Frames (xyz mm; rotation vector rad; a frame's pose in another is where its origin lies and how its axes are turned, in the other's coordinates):
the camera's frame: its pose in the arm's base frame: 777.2 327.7 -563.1 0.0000 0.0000 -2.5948
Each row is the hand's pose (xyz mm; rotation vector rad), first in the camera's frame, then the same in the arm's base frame.
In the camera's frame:
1: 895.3 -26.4 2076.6 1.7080 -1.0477 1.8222
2: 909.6 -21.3 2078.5 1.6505 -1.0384 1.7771
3: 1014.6 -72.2 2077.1 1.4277 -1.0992 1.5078
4: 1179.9 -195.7 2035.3 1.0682 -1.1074 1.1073
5: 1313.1 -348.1 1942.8 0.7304 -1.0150 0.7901
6: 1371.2 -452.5 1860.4 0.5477 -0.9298 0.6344
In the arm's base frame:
1: -1.3 -115.3 1513.5 -0.4415 -1.5538 -0.0660
2: -10.9 -127.1 1515.4 -0.4540 -1.5316 -0.1420
3: -127.0 -138.2 1514.0 -0.5945 -1.4768 -0.4761
4: -332.4 -118.6 1472.2 -0.7681 -1.3108 -0.9995
5: -525.4 -57.7 1379.7 -0.8427 -1.0558 -1.4560
6: -629.4 1.3 1297.3 -0.8442 -0.8792 -1.6899

